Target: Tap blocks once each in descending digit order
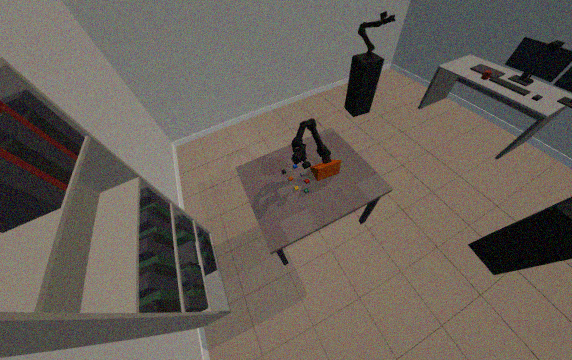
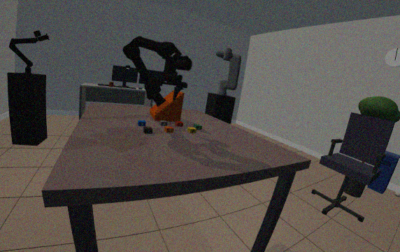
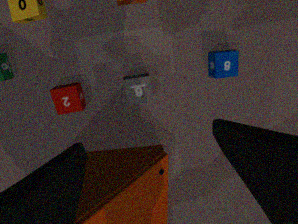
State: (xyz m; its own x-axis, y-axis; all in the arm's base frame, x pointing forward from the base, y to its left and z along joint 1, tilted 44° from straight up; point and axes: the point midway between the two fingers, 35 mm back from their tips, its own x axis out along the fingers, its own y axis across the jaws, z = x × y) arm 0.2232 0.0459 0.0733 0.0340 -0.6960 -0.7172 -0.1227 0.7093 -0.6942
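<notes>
Now: the green block 180 mm to the left of my gripper tip, 120 mm below it and 40 mm ahead of it. Also, from my gripper tip: red block (120 mm below, 90 mm to the left); grey block (120 mm below); blue block (120 mm below, 110 mm to the right, 30 mm ahead).
</notes>
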